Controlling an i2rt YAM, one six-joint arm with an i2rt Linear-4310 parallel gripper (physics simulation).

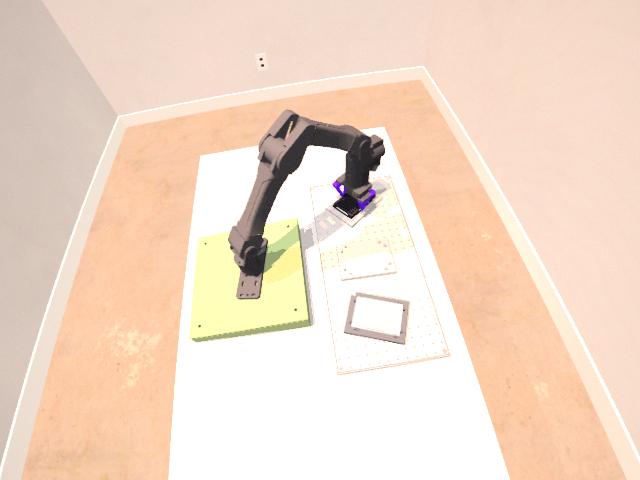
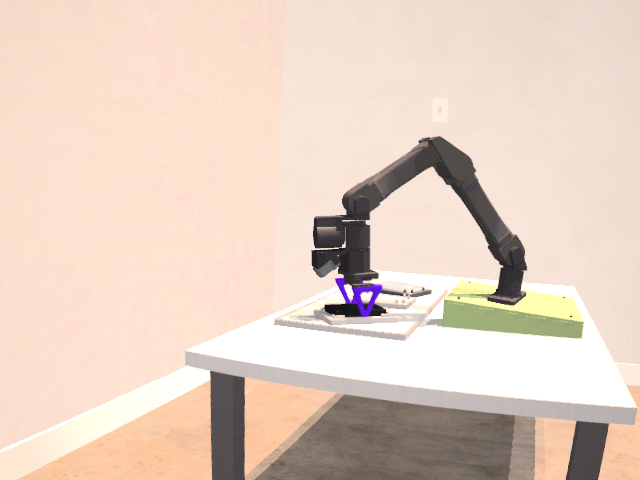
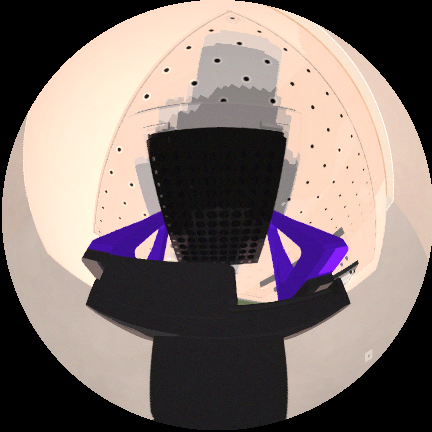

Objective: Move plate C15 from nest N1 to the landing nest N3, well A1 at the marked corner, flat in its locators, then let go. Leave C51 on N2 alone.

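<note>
The black well plate C15 (image 1: 347,207) (image 2: 341,310) (image 3: 217,177) lies on the white nest N1 (image 1: 357,221) (image 2: 338,319) at the far end of the perforated board (image 1: 424,330). My gripper (image 1: 353,199) (image 2: 357,309) (image 3: 217,214) stands straight down over it. Its purple fingers press against the plate's two long sides, so it is shut on the plate. The plate sits low at nest level. A pale flat plate on a nest (image 1: 367,260) lies in the middle of the board. A grey framed nest (image 1: 352,315) lies at the near end and holds nothing.
The arm's base stands on a green block (image 1: 222,314) (image 2: 511,317) left of the board. The white table (image 1: 289,413) (image 2: 413,371) carries everything. Small grey parts (image 2: 408,290) lie behind the gripper.
</note>
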